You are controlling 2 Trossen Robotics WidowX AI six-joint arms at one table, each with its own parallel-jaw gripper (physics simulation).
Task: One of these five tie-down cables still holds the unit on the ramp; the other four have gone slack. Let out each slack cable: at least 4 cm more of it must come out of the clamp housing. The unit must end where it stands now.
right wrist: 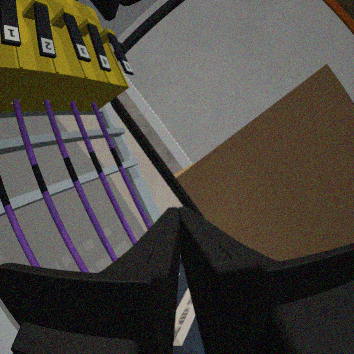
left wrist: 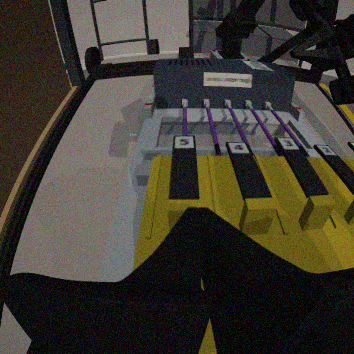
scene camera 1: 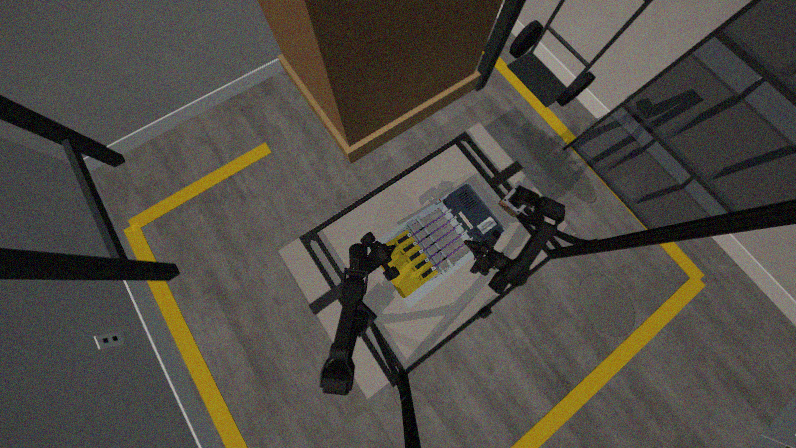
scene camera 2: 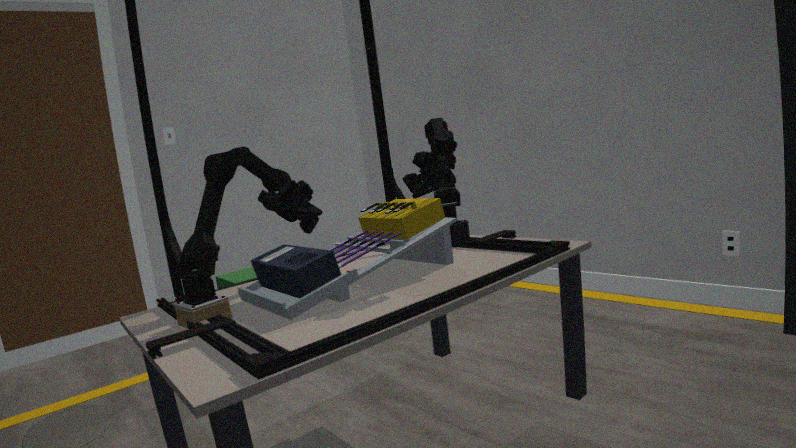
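Note:
The yellow clamp housing [scene camera 1: 409,281] [scene camera 2: 426,219] [right wrist: 50,87] sits on the upper part of the pale ramp [scene camera 2: 440,247] [left wrist: 117,245]. Numbered black levers lie along its top, with lever 5 [left wrist: 184,170] and lever 1 [right wrist: 9,20] at opposite ends. Purple cables [left wrist: 212,130] [right wrist: 94,222] with black bands run down to the dark blue unit [scene camera 1: 467,203] [scene camera 2: 295,272] [left wrist: 175,92]. My left gripper [scene camera 1: 389,253] [left wrist: 195,216] is shut and empty, above the housing's rear; its tips hide part of the housing behind lever 5. My right gripper [scene camera 2: 309,222] [right wrist: 177,216] is shut and empty, above the unit. Cable slack is hard to judge.
A black rail frame [scene camera 2: 389,322] runs around the table. A green block [scene camera 2: 233,277] lies behind the unit in scene camera 2. A tall brown cabinet [scene camera 1: 412,66] and a hand truck [scene camera 1: 537,80] stand beyond the table.

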